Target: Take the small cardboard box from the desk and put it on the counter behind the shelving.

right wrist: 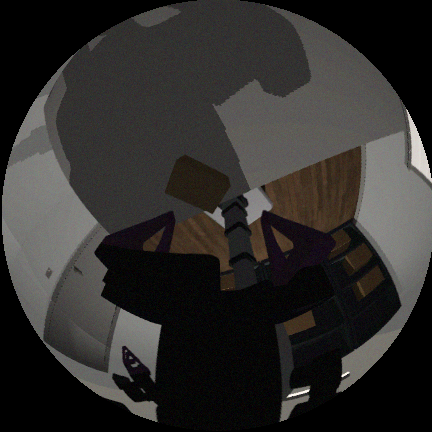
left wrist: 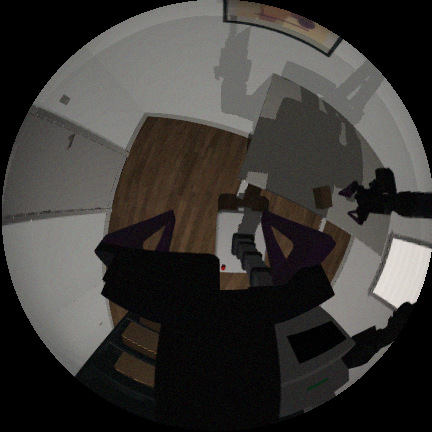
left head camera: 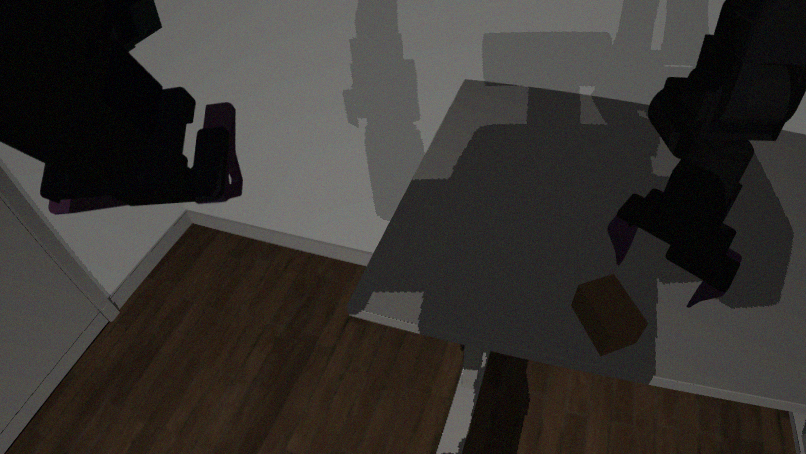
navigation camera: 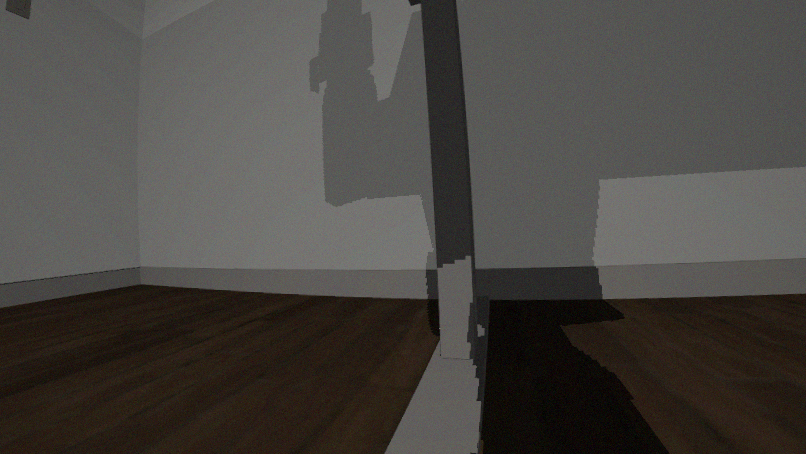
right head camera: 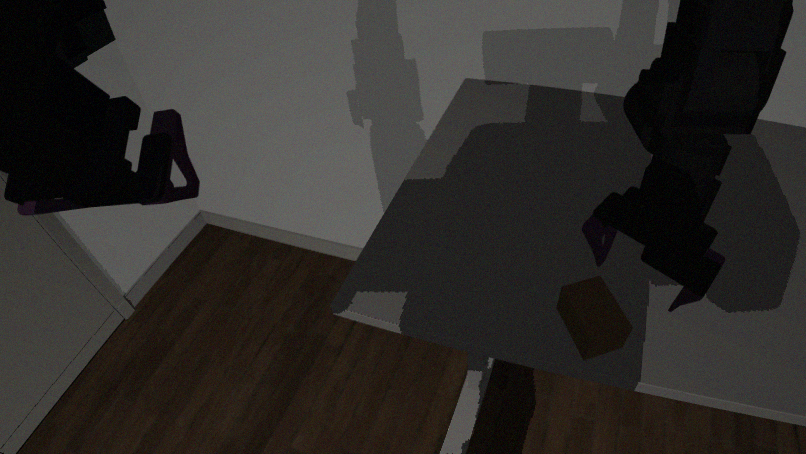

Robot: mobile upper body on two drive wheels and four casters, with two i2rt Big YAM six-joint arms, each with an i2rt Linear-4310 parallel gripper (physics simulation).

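Places are measured from the left arm's base along level axes (x ahead, y left, z up), in metres.
Pixels of known places: left gripper, fingertip midpoint: (right wrist: pixel 125 348) (left wrist: pixel 217 214) (left head camera: pixel 186 191) (right head camera: pixel 150 193); right gripper, fingertip midpoint: (right wrist: pixel 217 215) (left wrist: pixel 343 202) (left head camera: pixel 654 282) (right head camera: pixel 635 285).
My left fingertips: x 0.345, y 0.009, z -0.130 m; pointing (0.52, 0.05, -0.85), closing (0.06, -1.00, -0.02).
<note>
Ahead of a thing's pixels: the offset from my left fingertips to its top centre. "spot": to the spot under its first point. Level surfaces: height alone.
A small brown cardboard box @[0.080 m ahead, 0.435 m right, 0.280 m down] (left head camera: pixel 609 314) (right head camera: pixel 593 317) (left wrist: pixel 322 197) (right wrist: pixel 197 182) sits at an angle on the grey desk @[0.330 m down] (left head camera: pixel 507 225) (right head camera: pixel 496 225) (left wrist: pixel 305 145) (right wrist: pixel 150 100), near its edge. My right gripper (left head camera: pixel 654 284) (right head camera: pixel 635 287) (left wrist: pixel 343 202) (right wrist: pixel 217 215) is open and empty, a little above the desk and beside the box, with its fingertips apart from it. My left gripper (left head camera: pixel 147 204) (right head camera: pixel 108 204) (left wrist: pixel 217 214) is open and empty, off to the left of the desk. I cannot make out the counter in these views.
Dark shelving (right wrist: pixel 344 310) with several brown boxes stands at the lower right of the right wrist view. A desk leg @[spot: 0.406 m ahead, 0.296 m right, 0.979 m down] (navigation camera: pixel 451 169) rises in the navigation camera. A grey door (left head camera: pixel 45 304) is at the left in the left head camera; walls stand beyond the desk.
</note>
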